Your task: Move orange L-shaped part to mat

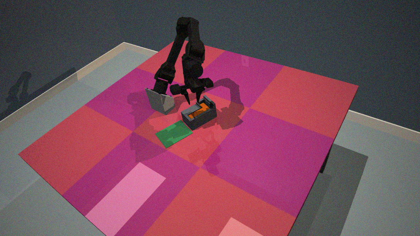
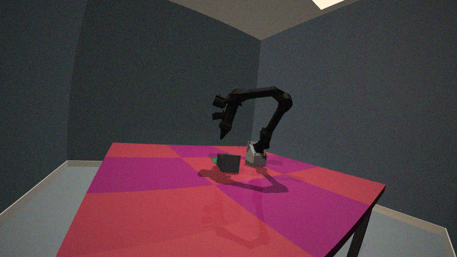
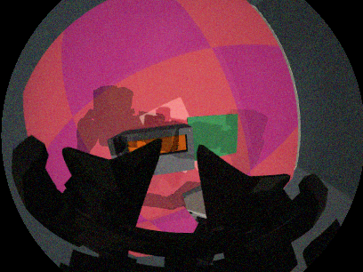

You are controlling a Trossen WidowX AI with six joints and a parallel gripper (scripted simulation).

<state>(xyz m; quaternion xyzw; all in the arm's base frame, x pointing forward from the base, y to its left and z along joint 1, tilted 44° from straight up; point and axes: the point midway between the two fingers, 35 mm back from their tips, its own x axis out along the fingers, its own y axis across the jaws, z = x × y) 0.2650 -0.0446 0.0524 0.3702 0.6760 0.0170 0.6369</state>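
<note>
Right now my gripper tip is 10 cm above the orange L-shaped part, 6 cm to the right of it and 3 cm past it. From my gripper tip the other things lie so: green mat: 17 cm below, 10 cm to the right, 7 cm behind.
</note>
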